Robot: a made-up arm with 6 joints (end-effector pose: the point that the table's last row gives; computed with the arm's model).
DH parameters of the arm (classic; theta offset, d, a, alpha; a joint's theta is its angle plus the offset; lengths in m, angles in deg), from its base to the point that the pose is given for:
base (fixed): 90 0.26 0.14 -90
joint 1: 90 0.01 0.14 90
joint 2: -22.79 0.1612 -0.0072 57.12
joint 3: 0 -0.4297 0.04 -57.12
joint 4: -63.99 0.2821 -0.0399 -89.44
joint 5: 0 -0.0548 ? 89.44
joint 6: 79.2 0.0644 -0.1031 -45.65
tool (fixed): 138.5 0.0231 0 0
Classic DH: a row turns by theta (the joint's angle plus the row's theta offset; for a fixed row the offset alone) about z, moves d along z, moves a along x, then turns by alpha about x.
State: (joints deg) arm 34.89 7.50 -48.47 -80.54 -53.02 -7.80
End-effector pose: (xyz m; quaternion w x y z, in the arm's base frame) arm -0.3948 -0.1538 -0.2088 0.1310 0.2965 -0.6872 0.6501
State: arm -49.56 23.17 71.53 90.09 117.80 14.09
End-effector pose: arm -0.2704 0.3055 0.4477 0.9001 -0.2471 -0.3246 0.1531
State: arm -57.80 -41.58 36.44 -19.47 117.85 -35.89
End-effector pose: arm -0.2831 0.4590 0.3225 0.0027 -0.4947 -0.0518 -0.8675
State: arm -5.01 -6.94 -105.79 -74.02 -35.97 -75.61
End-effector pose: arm -0.0925 -0.1035 -0.2313 0.1222 -0.4503 0.3743 -0.8014
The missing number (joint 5, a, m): -0.0533
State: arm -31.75 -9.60 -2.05 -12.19 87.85 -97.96
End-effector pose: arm -0.2591 0.6296 0.1473 0.4404 0.4327 0.7370 0.2750
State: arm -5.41 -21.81 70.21 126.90 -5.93 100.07
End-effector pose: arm -0.3801 0.3706 0.1203 0.4575 -0.2871 0.4933 0.6818
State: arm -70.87 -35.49 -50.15 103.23 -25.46 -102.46
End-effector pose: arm -0.0949 0.5788 0.3656 0.1494 -0.0382 0.4866 0.8599
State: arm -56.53 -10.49 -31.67 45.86 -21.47 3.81
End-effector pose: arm -0.2567 0.5353 0.3485 0.6002 0.1707 -0.4065 -0.6673
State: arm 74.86 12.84 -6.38 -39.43 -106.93 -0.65
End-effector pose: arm -0.5039 0.0160 0.1170 0.7854 0.1100 -0.3026 0.5286
